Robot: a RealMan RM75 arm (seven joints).
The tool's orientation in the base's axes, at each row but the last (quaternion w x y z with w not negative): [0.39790, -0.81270, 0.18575, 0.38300]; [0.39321, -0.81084, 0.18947, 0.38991]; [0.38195, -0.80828, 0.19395, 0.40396]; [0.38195, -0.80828, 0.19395, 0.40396]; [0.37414, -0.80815, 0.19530, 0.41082]
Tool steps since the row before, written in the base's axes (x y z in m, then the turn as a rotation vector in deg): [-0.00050, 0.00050, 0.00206, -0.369, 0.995, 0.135]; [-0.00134, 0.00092, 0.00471, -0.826, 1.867, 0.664]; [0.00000, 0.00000, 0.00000, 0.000, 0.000, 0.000]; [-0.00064, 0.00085, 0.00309, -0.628, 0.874, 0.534]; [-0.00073, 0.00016, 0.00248, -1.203, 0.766, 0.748]
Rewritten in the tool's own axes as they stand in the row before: [-0.00190, -0.00104, -0.00017, -0.336, -0.455, 0.908]; [-0.00452, -0.00205, -0.00045, -1.036, -0.974, 1.609]; [0.00000, 0.00000, 0.00000, 0.000, 0.000, 0.000]; [-0.00286, -0.00156, -0.00020, -0.808, -0.409, 0.790]; [-0.00244, -0.00075, -0.00045, -1.317, -0.076, 0.923]
